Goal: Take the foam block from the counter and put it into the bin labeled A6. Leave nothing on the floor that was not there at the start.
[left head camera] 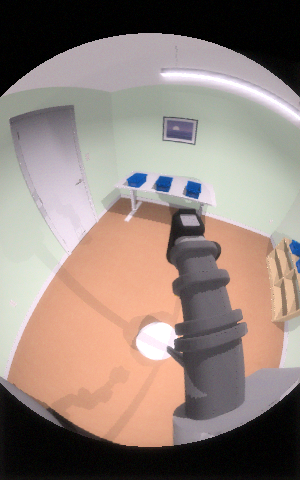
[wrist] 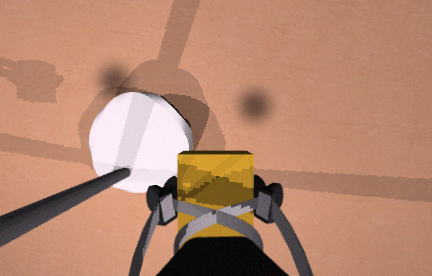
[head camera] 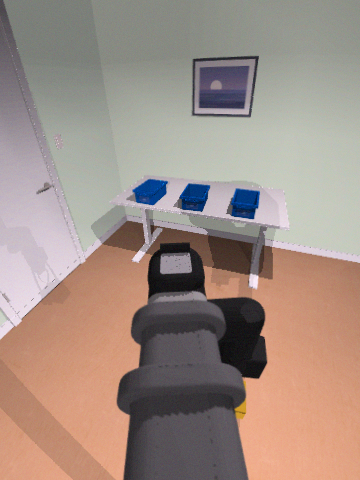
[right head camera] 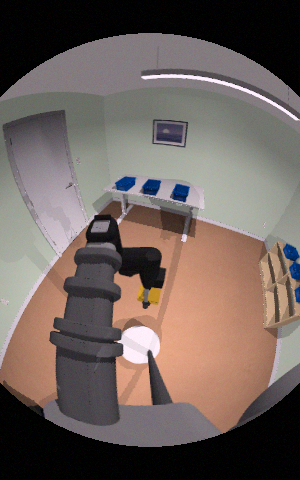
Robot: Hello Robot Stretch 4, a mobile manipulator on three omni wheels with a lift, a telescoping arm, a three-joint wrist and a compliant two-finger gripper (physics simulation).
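Places are measured from the robot's base along level axes (x right, y back, z down), in metres.
Pixels of known places: gripper, fingertip midpoint: (wrist: 214, 190); robot's base, origin of the base link: (left head camera: 156, 339) (wrist: 148, 141) (right head camera: 139, 343).
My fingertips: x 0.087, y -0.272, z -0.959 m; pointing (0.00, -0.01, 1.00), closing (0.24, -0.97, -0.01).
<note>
Ahead of a thing's pixels: the offset from my fingertips to its top centre. "spot": to the spot under its first point. Level surfaces: height alone.
The yellow foam block @[dx +0.006, dy +0.001, dz -0.048 m] (head camera: 241, 400) (right head camera: 152, 295) (wrist: 216, 172) is held between the two fingertips of my gripper (wrist: 214, 190) (right head camera: 145, 296), which is shut on it, above the floor. In the head camera view the arm hides most of the block. Three blue bins stand in a row on the white table: a left bin @[dx -0.275, dy -1.701, dz +0.146 m] (head camera: 150, 192) (left head camera: 136, 180) (right head camera: 125, 183), a middle bin @[dx +0.114, dy -1.549, dz +0.146 m] (head camera: 194, 197) (left head camera: 163, 183) (right head camera: 151, 187) and a right bin @[dx +0.504, dy -1.396, dz +0.146 m] (head camera: 245, 203) (left head camera: 193, 189) (right head camera: 180, 192). Their labels are too small to read, so I cannot tell which is A6.
The white table @[dz +0.266 m] (head camera: 272, 220) stands against the far wall. A wooden shelf unit @[spot: dx +1.764, dy +0.201, dz +0.910 m] (left head camera: 274, 300) (right head camera: 266, 305) with blue bins on top stands at the right wall. A door (head camera: 35, 220) (left head camera: 52, 180) is at the left. A round white base part (right head camera: 137, 344) (wrist: 132, 115) is low near the floor.
</note>
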